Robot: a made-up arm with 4 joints.
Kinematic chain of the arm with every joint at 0, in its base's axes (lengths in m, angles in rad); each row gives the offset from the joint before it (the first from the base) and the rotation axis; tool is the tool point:
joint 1: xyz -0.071 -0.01 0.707 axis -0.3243 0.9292 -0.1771
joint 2: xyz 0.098 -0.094 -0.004 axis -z
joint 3: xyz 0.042 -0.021 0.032 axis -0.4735 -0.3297 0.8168
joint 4: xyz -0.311 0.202 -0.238 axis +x
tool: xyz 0 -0.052 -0.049
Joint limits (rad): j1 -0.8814..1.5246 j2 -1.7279..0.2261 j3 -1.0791..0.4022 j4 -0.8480..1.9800
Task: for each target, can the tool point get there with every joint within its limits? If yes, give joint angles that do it. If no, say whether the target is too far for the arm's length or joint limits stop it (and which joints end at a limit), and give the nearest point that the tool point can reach.
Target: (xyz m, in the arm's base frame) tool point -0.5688 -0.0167 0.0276
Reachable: no: too far | nearest point -0.2924 -0.0543 0.3930 | short by 0.460 m
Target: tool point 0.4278 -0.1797 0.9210
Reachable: no: joint limits stop it (at a limit: joint 1, joint 2, joint 3, joint 4) | nearest point 0.3094 -0.2469 0.6089 | short by 0.340 m
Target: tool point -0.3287 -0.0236 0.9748
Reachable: yes | joints 1.1708 -1.2773 -0.6427 1.0637
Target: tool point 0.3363 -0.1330 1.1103
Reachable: no: joint limits stop it (at a limit: joint 1, joint 2, joint 3, joint 4) | nearest point -0.0600 -0.0642 1.0406 | short by 0.408 m
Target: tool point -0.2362 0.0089 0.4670
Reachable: yes | joints -0.0169 0.0226 0.0203 -0.4112
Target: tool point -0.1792 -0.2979 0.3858
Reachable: yes | joints -0.1563 -1.2726 0.0468 1.1670
